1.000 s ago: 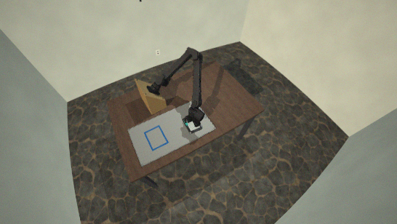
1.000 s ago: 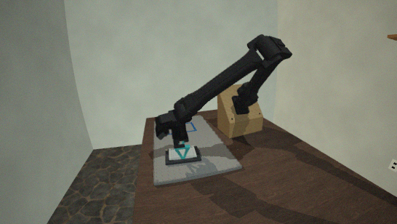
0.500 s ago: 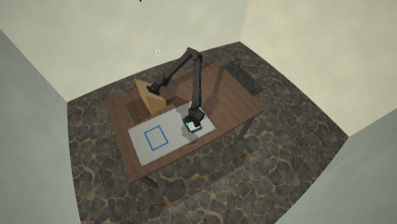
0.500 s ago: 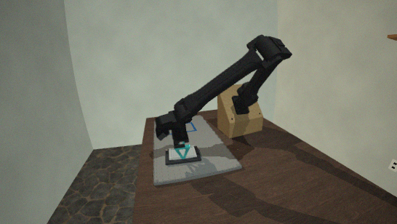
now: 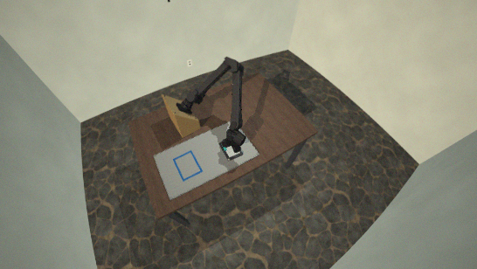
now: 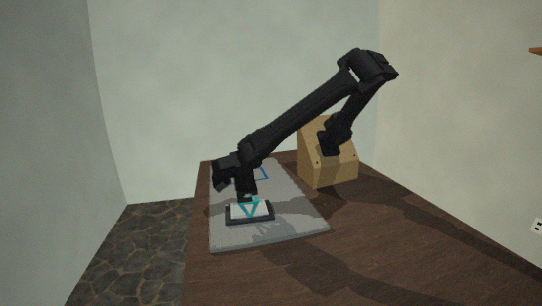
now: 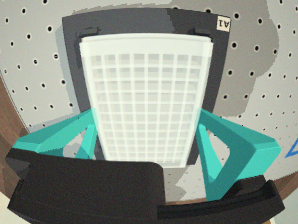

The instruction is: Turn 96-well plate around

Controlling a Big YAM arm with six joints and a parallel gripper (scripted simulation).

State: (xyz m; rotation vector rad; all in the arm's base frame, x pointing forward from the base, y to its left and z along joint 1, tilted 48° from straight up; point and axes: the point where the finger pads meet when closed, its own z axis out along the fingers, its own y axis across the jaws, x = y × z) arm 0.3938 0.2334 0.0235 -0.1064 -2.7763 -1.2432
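My gripper is now 2 cm above the dark plate nest N1. From my hand the other things lie so: A1 mark (7 cm ahead, 6 cm to the right, 1 cm below); then white 96-well plate (right at my hand).
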